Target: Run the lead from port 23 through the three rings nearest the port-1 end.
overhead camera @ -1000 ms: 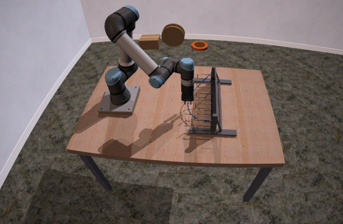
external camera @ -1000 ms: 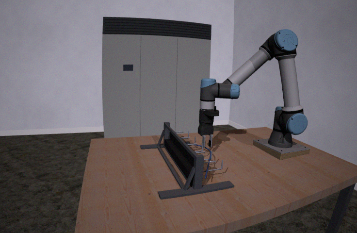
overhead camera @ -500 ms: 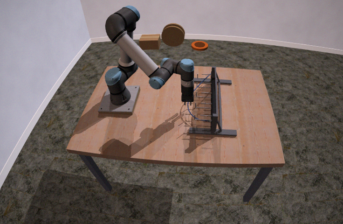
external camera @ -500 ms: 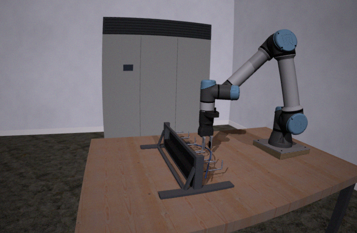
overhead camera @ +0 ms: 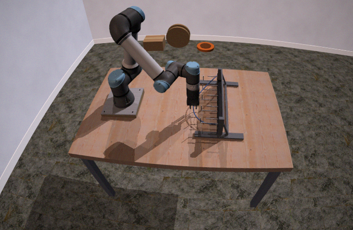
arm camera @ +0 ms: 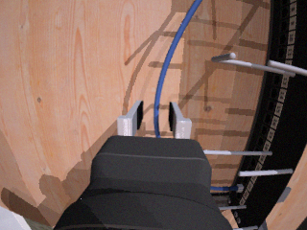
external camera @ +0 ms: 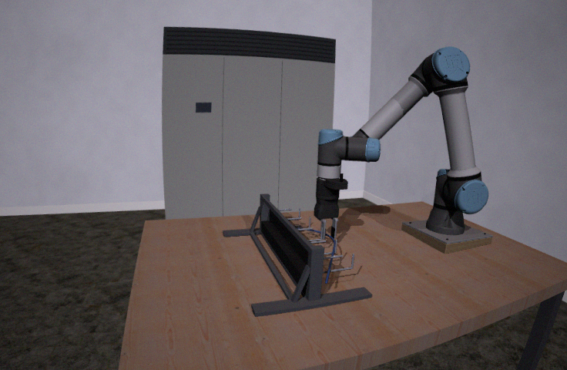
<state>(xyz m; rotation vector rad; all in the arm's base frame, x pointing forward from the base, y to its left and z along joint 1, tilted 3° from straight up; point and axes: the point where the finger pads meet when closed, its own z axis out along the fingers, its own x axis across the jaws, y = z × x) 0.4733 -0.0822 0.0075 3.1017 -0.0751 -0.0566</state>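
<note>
Right now my hand is 17 cm short of the dark rack, 5 cm to the right of it and 2 cm below it.
</note>
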